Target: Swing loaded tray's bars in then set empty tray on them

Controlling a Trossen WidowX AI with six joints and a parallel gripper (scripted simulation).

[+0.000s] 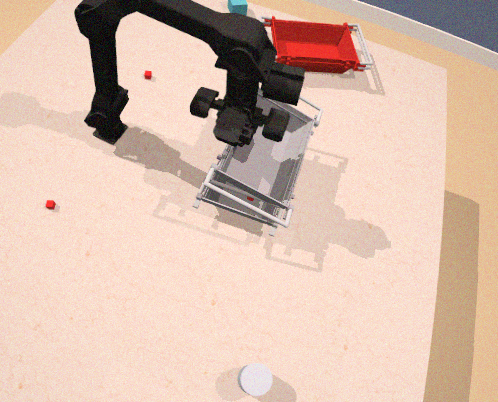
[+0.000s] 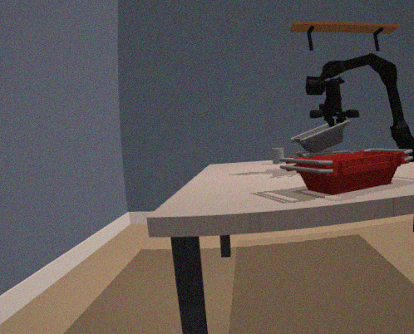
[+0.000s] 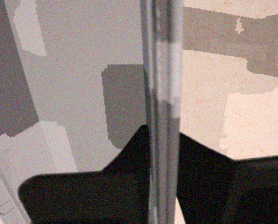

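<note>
The grey tray lies 7 cm ahead of my gripper tip, 1 cm to the left of it and 1 cm above it. From my gripper tip the other things lie so: teal cube: 26 cm behind, 54 cm to the left, 9 cm below.
</note>
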